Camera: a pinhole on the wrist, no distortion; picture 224 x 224 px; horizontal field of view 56.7 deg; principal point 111.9 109.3 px. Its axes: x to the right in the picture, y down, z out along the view. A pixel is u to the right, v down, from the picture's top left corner.
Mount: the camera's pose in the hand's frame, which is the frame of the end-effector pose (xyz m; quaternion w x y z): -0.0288 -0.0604 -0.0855 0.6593 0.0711 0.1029 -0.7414
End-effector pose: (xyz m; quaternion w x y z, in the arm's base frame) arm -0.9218 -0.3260 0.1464 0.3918 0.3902 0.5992 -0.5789
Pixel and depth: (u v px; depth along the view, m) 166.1 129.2 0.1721
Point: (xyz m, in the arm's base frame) -1.0519 -0.3993 0.2138
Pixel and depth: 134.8 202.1 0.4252
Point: -1.1942 -0.6333 0.0753
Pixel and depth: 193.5 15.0 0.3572
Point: -1.0864 -0.5715 0.4247
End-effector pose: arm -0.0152 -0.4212 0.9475 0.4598 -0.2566 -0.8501 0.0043
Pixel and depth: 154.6 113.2 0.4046
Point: -0.3351 -0.5735 0.8263
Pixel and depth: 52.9 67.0 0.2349
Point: -0.1352 -0.4536 0.8188
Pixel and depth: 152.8 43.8 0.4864
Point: -0.3378 -0.6366 0.6565
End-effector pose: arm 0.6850 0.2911 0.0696 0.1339 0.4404 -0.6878 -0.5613
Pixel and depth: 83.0 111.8 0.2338
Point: 0.6324 0.4013 -0.0528
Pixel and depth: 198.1 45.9 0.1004
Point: 0.7734 0.3419 -0.0211
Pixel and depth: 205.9 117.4 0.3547
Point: 0.6888 0.4575 -0.2666
